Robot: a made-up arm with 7 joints. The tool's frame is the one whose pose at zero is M. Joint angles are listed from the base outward.
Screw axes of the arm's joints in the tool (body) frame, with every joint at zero. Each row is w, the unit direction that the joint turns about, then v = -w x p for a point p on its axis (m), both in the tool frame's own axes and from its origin. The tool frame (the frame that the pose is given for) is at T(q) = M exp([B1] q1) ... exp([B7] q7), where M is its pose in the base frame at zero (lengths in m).
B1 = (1, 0, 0, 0, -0.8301, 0.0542)
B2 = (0, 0, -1, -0.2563, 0.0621, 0)
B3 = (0, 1, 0, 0.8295, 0, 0.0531)
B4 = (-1, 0, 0, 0, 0.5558, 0.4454)
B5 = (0, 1, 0, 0.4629, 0, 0.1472)
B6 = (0, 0, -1, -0.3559, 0.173, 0)
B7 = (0, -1, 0, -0.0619, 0, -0.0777)
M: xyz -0.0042 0.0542 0.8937 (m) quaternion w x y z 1 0 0 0
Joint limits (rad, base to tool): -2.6..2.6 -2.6..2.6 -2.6..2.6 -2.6..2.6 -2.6..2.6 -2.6..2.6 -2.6..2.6
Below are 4 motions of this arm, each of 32 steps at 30 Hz.
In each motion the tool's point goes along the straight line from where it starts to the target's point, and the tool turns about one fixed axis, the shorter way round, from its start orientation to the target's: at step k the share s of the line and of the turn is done. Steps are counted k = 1, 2, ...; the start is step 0. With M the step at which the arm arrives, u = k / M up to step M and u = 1 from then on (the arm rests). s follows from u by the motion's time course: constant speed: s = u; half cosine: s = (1 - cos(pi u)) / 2; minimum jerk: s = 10 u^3 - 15 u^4 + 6 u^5.
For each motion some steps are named. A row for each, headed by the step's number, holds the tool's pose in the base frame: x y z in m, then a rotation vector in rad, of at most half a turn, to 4 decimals.
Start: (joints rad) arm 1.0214 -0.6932 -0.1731 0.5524 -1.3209 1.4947 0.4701
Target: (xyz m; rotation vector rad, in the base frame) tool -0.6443 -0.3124 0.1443 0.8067 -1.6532 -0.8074
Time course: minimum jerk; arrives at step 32
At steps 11, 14, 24, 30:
11: -0.4421 -0.0294 0.2207 1.5406 -1.3417 -1.2964
14: -0.4835 -0.0873 0.2051 1.3927 -1.4253 -1.2006
24: -0.6173 -0.2746 0.1545 0.9059 -1.6252 -0.8754
30: -0.6437 -0.3116 0.1445 0.8088 -1.6526 -0.8089

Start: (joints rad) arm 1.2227 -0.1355 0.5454 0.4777 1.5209 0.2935 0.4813
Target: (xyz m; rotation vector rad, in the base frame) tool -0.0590 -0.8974 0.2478 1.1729 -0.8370 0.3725
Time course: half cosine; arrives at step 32
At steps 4, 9, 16, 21, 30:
4: 0.8341 -0.2544 0.6116 0.1475 1.1184 0.6883
9: 0.6997 -0.3511 0.5568 0.3365 0.8391 0.6726
16: 0.4052 -0.5632 0.4369 0.7085 0.2063 0.5982
21: 0.1864 -0.7207 0.3478 0.9470 -0.2793 0.5086
30: -0.0501 -0.8910 0.2514 1.1655 -0.8165 0.3781

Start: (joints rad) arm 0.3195 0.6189 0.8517 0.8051 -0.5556 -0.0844 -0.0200
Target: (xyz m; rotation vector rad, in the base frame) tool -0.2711 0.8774 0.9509 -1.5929 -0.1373 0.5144
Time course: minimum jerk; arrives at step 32
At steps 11, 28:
11: 0.3821 0.1283 0.8775 -0.4923 0.3582 0.1817
28: -0.2576 0.8619 0.9494 -1.5706 -0.1256 0.5078

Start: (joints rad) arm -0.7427 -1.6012 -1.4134 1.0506 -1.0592 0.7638 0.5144
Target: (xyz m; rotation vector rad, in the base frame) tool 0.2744 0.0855 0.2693 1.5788 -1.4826 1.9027
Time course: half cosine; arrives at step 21
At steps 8, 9, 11, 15, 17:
8: 0.0907 -0.2510 0.0424 1.4331 -2.0029 0.9661
9: 0.1099 -0.2158 0.0661 1.4570 -1.9631 1.0673
11: 0.1499 -0.1425 0.1155 1.5008 -1.8693 1.2762
15: 0.2237 -0.0073 0.2067 1.5583 -1.6573 1.6534
17: 0.2510 0.0427 0.2404 1.5713 -1.5662 1.7888

